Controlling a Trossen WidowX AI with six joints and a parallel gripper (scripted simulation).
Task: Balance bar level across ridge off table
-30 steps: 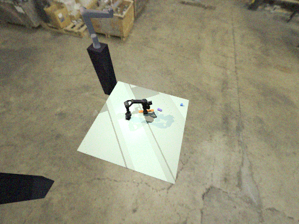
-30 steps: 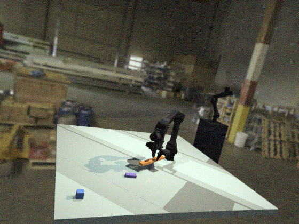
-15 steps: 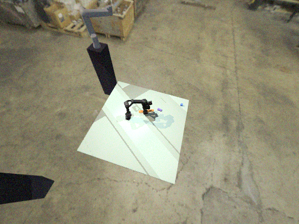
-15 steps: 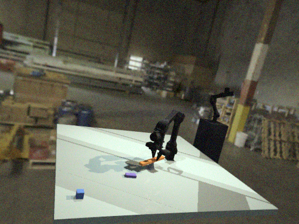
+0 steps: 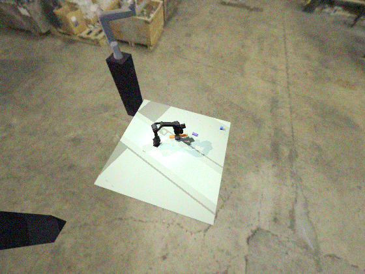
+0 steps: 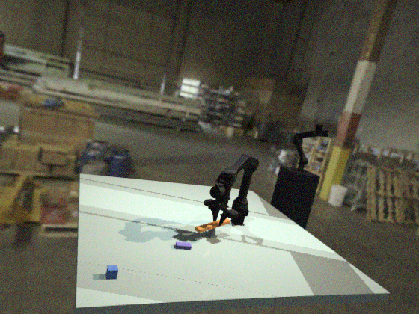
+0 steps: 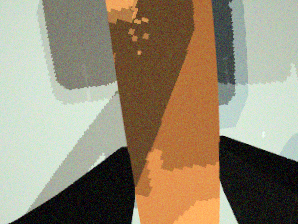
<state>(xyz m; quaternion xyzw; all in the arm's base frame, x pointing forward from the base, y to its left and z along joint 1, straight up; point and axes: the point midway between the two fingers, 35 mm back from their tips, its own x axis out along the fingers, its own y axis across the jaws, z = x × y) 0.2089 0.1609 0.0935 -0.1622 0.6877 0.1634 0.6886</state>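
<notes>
Now: the orange bar 2 cm ahead of my gripper tip and 1 cm to the left of it. From my gripper tip the other things lie so: blue cube (53 cm ahead, 34 cm to the left, 4 cm below); purple block (21 cm ahead, 13 cm to the left, 5 cm below).
</notes>
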